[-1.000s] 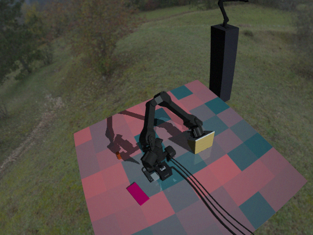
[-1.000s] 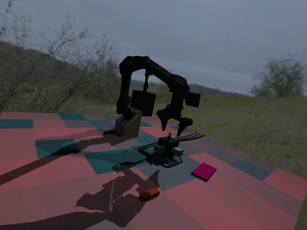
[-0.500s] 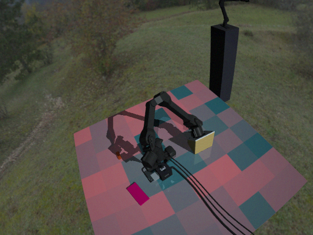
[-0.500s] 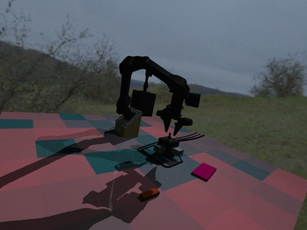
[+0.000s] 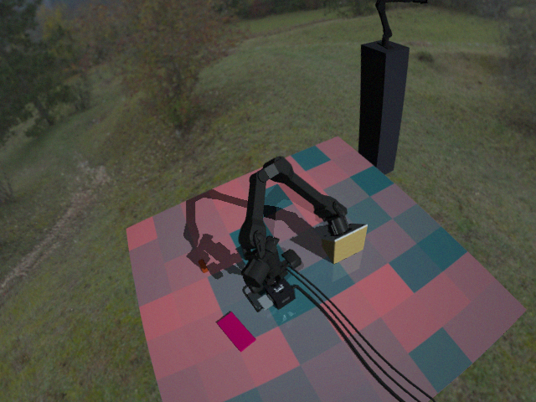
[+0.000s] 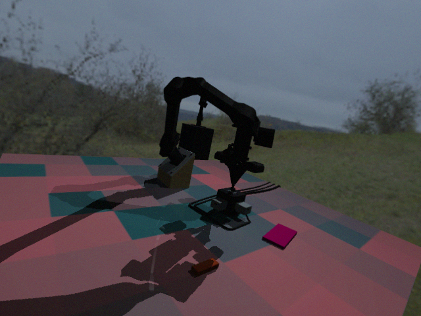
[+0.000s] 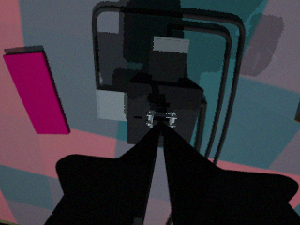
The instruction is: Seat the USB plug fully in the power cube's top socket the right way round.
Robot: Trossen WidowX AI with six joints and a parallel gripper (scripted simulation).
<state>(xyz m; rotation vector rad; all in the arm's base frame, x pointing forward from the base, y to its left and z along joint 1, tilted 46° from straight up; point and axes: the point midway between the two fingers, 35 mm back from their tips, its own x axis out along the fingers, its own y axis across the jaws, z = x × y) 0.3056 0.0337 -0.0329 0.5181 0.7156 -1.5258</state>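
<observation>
Now: gripper tip 10 mm to the right of the white-framed socket and 40 mm above it. Also, from my gripper tip: orange block: 210 mm ahead, 280 mm to the right, 100 mm below; black USB plug: 20 mm below; flat magenta slab: 200 mm ahead, 50 mm to the left, 100 mm below.
</observation>
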